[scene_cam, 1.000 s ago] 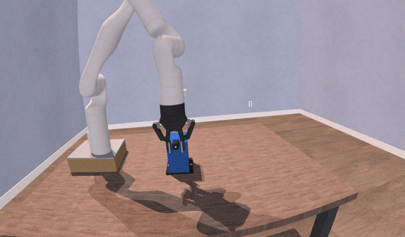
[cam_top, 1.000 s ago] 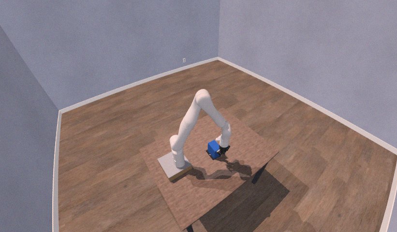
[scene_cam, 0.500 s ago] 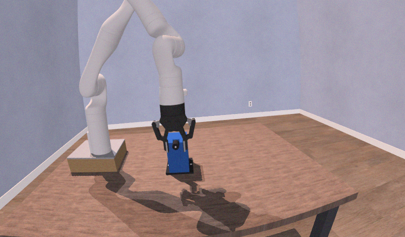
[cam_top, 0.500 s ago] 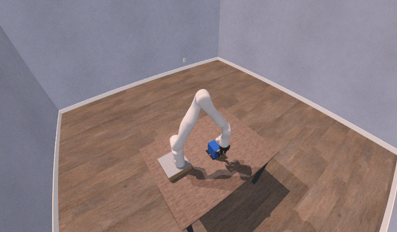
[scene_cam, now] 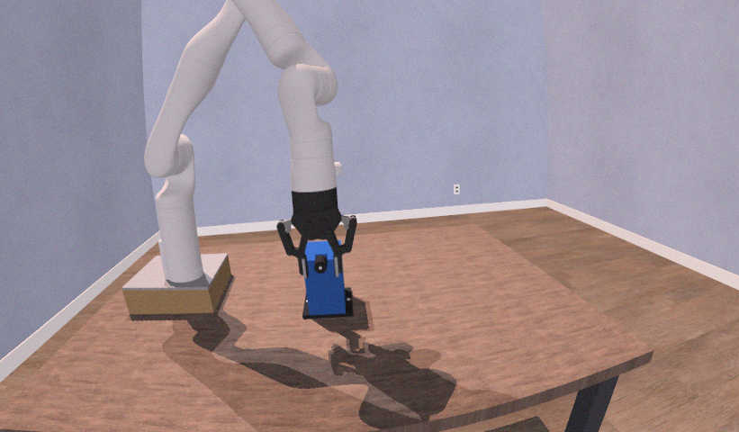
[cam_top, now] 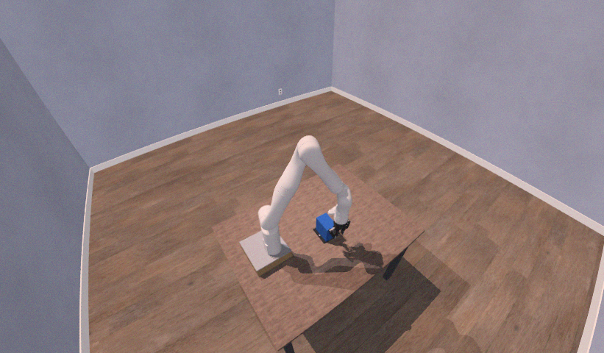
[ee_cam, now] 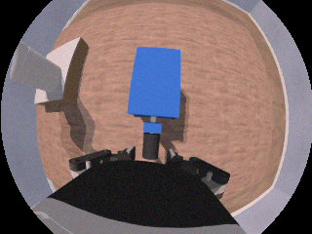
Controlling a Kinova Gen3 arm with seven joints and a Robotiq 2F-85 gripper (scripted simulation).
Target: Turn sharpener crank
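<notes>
My hand is 20 mm to the right of the crank knob. Round my hand: crank 20 mm to the left, 10 mm below.
</notes>
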